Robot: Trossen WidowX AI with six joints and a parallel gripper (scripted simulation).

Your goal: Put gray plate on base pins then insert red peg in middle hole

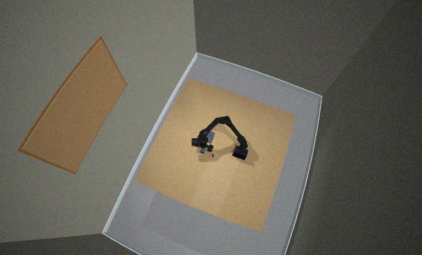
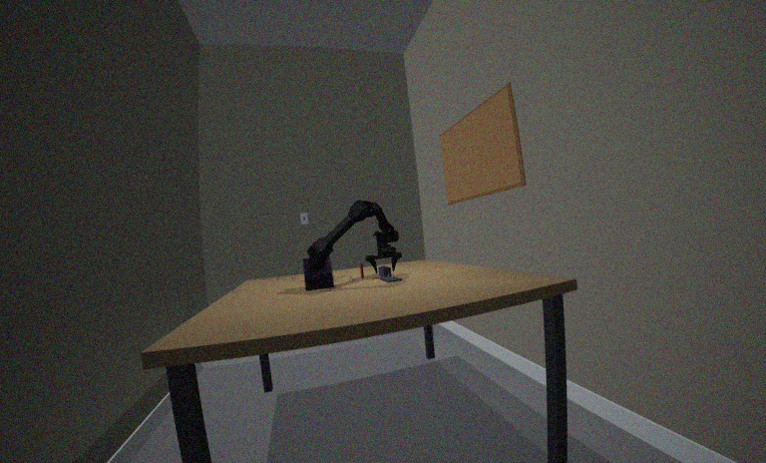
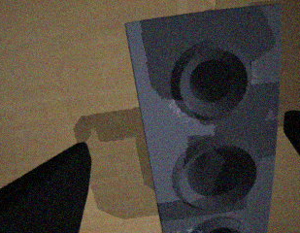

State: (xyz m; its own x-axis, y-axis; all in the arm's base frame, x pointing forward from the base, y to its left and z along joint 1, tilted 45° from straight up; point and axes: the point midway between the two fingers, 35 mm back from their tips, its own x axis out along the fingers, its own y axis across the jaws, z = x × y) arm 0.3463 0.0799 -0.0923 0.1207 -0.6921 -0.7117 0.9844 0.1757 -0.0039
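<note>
Now: the base 140 mm to the right of my gripper tip and 10 mm below it. From my gripper tip the other things lie so: red peg (120 mm behind, 30 mm to the left, 20 mm above); gray plate (20 mm above).
</note>
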